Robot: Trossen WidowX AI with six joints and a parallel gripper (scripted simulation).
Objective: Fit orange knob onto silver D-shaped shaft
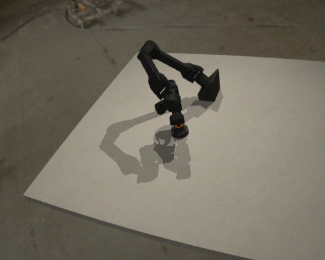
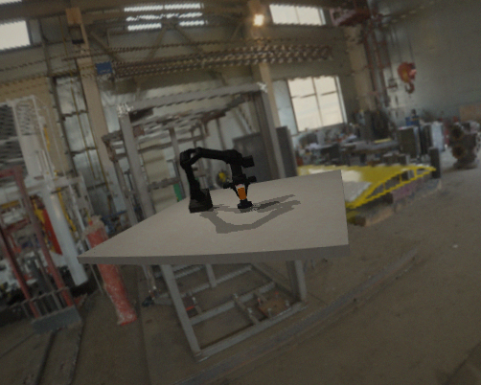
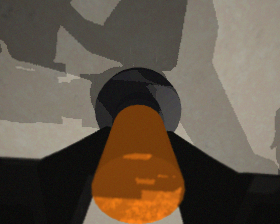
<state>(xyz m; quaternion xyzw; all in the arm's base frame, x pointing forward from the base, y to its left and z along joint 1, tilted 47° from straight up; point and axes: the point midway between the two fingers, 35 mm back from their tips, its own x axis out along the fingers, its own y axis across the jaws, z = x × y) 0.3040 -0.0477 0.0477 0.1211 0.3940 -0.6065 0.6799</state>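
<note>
The round pedestal lies 3 cm below my gripper tip. From my gripper tip the other things lie so: orange knob 3 cm above.
</note>
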